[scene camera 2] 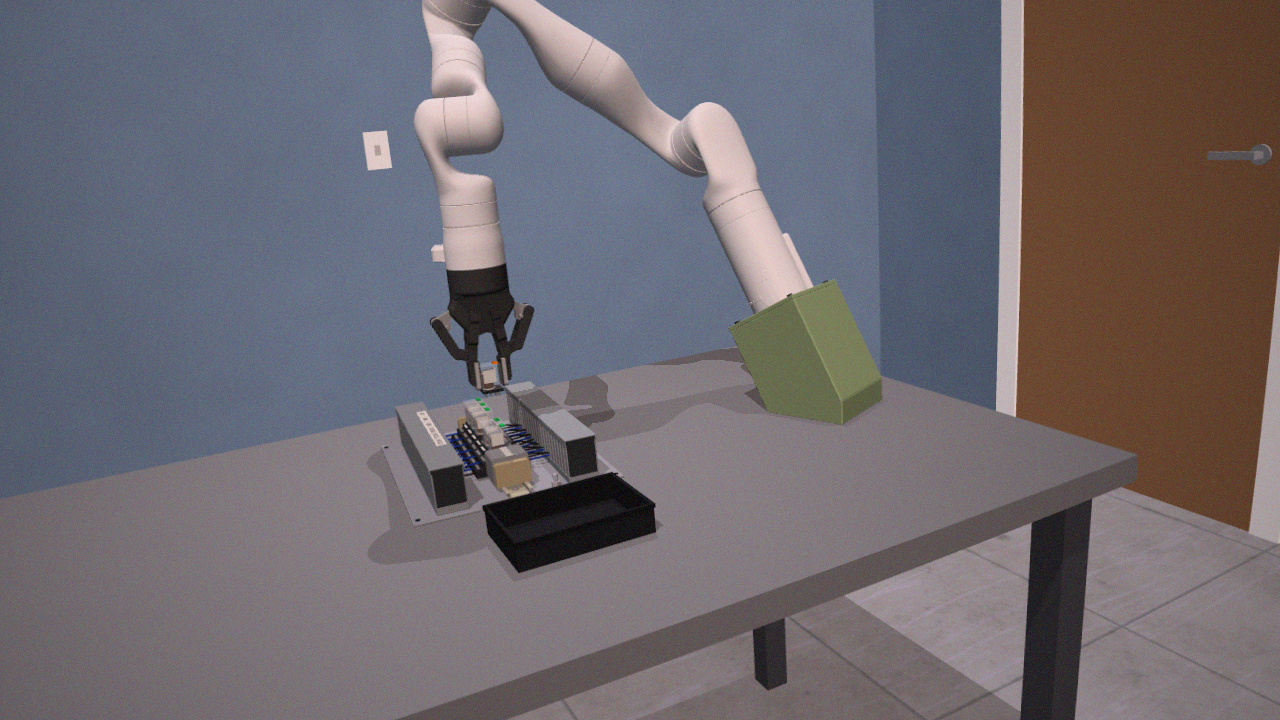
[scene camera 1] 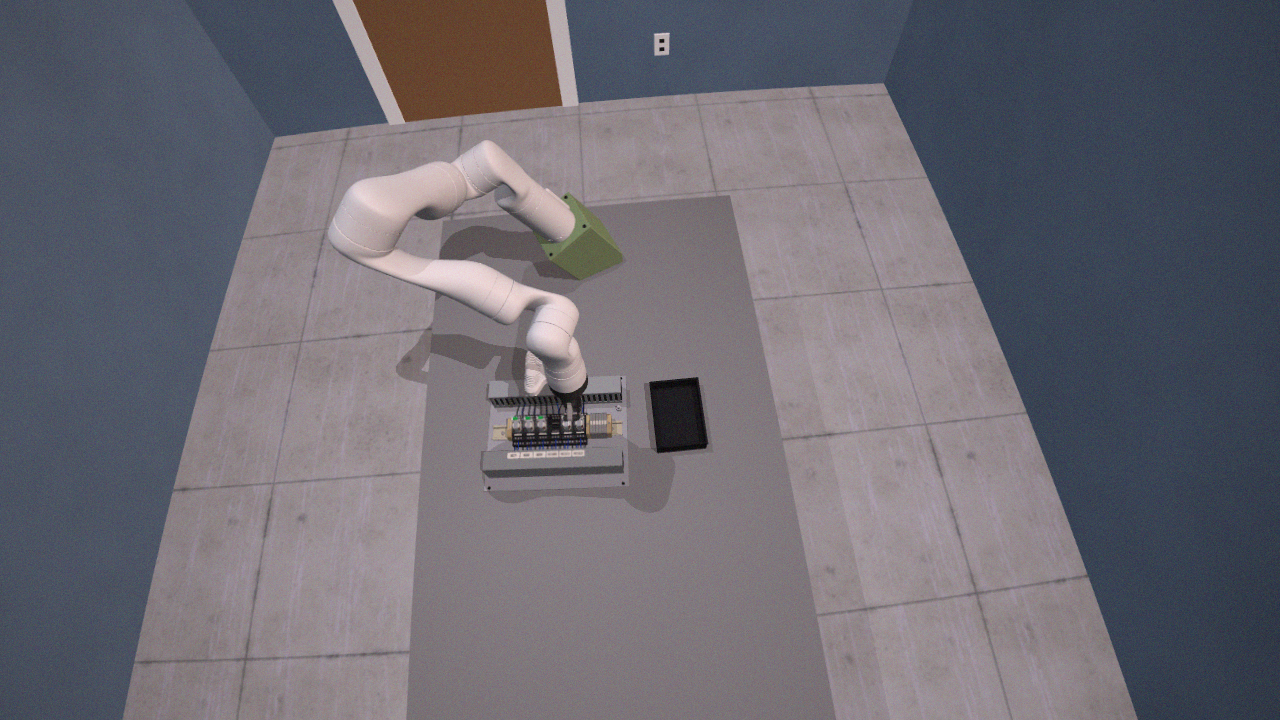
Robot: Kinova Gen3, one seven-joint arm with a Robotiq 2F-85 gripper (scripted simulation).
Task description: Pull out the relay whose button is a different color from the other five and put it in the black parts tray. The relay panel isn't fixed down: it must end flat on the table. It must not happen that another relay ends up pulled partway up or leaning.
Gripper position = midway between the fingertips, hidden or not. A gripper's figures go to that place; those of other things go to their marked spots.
Scene:
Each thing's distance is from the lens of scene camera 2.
gripper (scene camera 2: 491, 386): 1.13 m
black parts tray (scene camera 2: 614, 512): 1.01 m

